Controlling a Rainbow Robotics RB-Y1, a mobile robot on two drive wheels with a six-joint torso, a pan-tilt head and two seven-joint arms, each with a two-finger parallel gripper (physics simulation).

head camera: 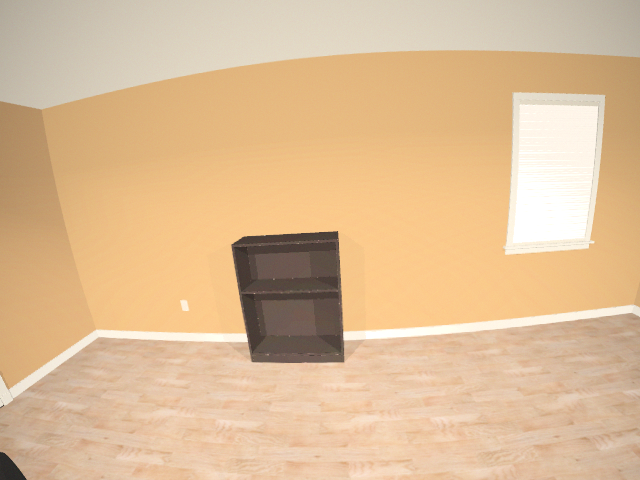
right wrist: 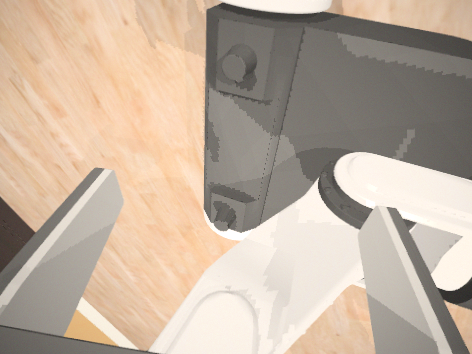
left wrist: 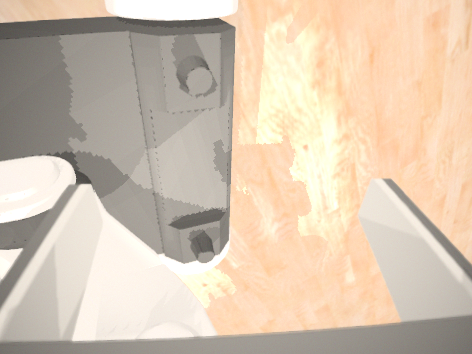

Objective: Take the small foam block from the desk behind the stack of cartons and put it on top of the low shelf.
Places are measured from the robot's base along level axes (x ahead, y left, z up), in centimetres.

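Pixels of known places: left gripper, fingertip midpoint: [left wrist: 235, 200]; right gripper, fingertip midpoint: [right wrist: 240, 202].
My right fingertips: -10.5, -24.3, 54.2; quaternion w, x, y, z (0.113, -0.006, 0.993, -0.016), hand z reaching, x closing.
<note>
Behind a point stands the place of what it marks, as x, y, z.
The foam block, the desk and the stack of cartons do not show in these views. A dark brown shelf unit [head camera: 289, 238] {146.1, 117.7, 106.1} with two open compartments stands against the wall, a little left of the middle of the head view; I cannot tell whether it is the low shelf. Its top board carries no object that I can see. My left gripper [left wrist: 235, 200] {-6.5, 23.9, 55.0} is wide open and empty, with the robot's own grey and white body and wooden floor behind it. My right gripper [right wrist: 240, 202] {-10.5, -24.3, 54.2} is wide open and empty, also with the robot's body and floor behind it.
An orange wall [head camera: 423, 180] {212.2, 28.5, 142.7} with a window [head camera: 555, 170] {261.7, -79.9, 147.8} lies behind the wooden floor [head camera: 320, 418] {94.0, 72.0, 0.1}. Another wall meets it at the left. A black shape [head camera: 7, 469] shows at the bottom left corner. A dark thing [right wrist: 11, 235] {136.9, 116.2, 10.1} shows at the left edge of the right wrist view.
</note>
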